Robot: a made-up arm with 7 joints.
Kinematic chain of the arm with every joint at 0, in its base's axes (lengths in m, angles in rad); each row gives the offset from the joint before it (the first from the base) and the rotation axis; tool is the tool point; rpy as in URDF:
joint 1: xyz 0 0 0.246 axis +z
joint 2: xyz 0 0 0 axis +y
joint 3: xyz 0 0 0.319 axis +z
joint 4: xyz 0.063 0 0 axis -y
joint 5: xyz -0.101 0 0.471 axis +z
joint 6: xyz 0 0 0 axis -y
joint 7: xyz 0.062 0 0 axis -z
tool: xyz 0 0 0 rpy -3.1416 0 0
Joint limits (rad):
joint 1: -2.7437..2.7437
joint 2: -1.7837..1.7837
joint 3: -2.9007..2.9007
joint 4: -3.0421..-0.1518
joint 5: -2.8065..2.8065
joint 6: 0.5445..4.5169
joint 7: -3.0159..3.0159
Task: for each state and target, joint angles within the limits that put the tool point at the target. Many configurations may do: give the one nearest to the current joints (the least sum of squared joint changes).
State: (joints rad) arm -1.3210 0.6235 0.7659 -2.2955 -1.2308 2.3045 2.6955
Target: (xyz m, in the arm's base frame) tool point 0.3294 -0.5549 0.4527
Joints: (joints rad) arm -1.6111 0.2332 0.5678 -1.7793 -1.1880 2.3127 2.6955
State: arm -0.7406 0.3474 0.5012 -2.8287 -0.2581 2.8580 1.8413
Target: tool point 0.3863 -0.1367 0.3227
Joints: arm -0.7637 -0.3216 0.3825 -2.6974 -0.2456 2.9982 1.8413
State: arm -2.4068 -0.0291 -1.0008 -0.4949 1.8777 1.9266 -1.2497
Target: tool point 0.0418 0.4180 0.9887
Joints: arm -2.4455 -0.4921 -1.2039 -0.6443 1.8855 2.0048 -1.2497
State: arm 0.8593 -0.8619 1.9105 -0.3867 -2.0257 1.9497 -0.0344
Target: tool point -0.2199 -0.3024 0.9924
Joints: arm 1.0593 -0.3846 1.9240 -0.1518 -2.0558 2.5351 -0.0344
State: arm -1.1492 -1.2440 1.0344 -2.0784 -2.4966 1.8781 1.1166
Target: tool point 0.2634 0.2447 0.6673
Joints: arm -0.9332 -1.4574 0.6904 -2.1763 -2.5117 1.8989 1.1166
